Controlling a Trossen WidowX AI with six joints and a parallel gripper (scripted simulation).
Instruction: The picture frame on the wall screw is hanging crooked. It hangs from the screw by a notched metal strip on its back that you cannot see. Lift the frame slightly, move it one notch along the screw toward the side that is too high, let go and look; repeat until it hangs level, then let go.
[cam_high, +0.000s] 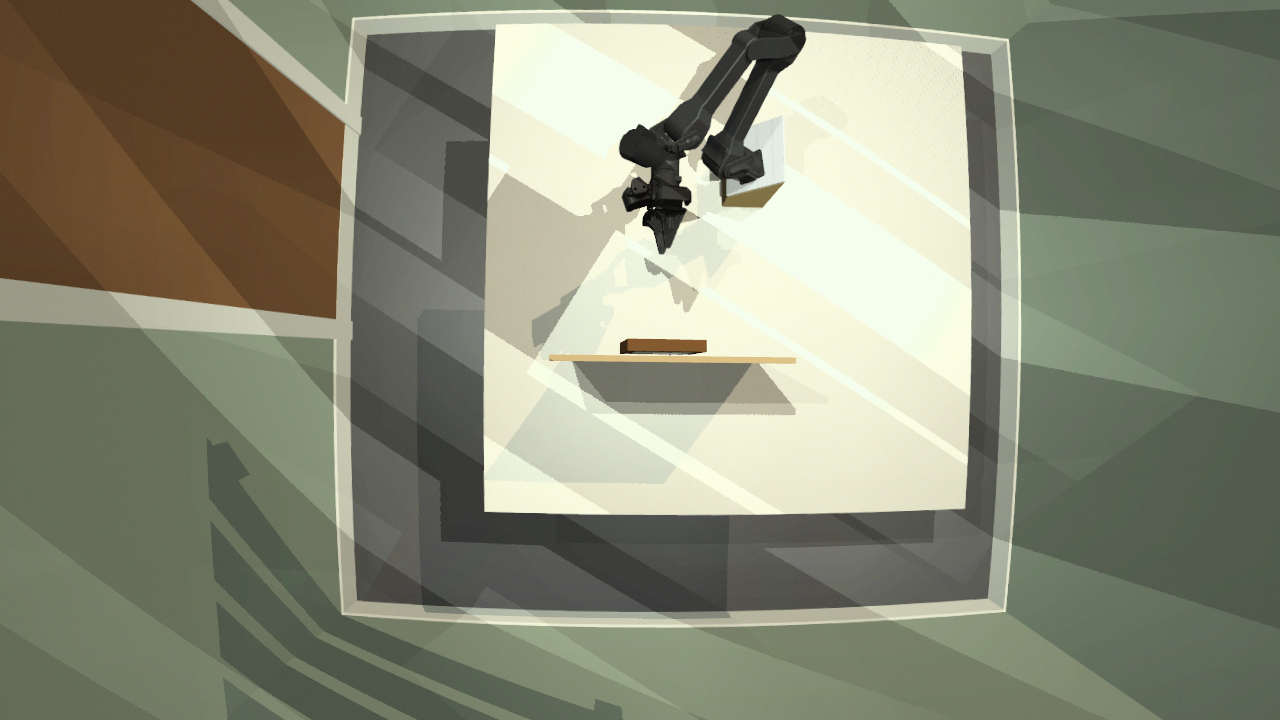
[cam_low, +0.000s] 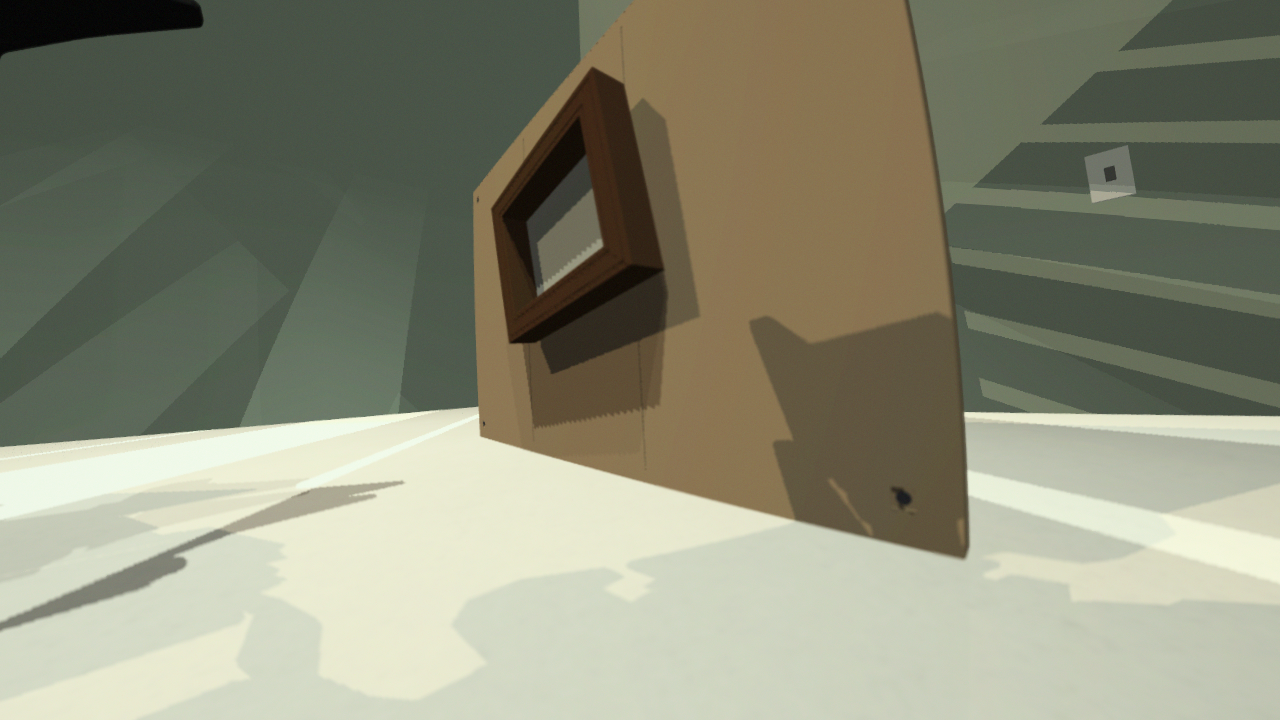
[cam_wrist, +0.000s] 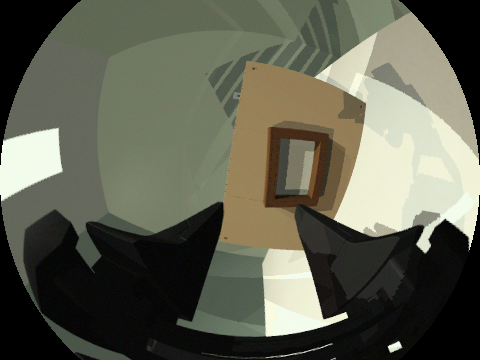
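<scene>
Right now the picture frame is 200 mm ahead of my gripper tip, 20 mm to the right of it and 90 mm below it. From my gripper tip the other things lie so: tan wall panel: 210 mm ahead, 110 mm below.
</scene>
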